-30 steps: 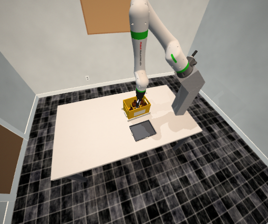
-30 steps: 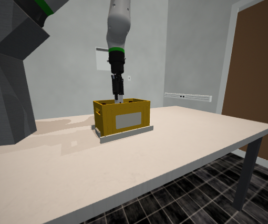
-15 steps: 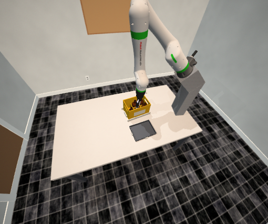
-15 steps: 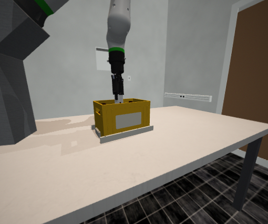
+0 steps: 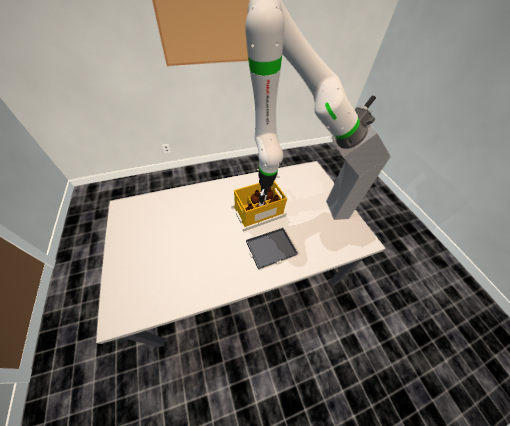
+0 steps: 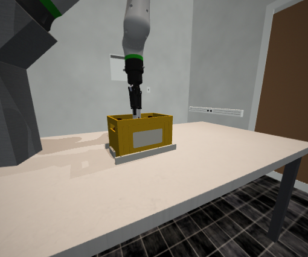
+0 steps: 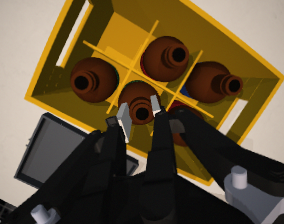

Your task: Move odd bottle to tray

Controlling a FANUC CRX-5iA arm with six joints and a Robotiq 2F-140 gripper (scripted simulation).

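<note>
Right now my hand is 80 mm above the brown bottle. Round my hand: crate 20 mm behind, 40 mm to the right, 90 mm below; dark grey tray 100 mm ahead, 210 mm to the left, 160 mm below.
</note>
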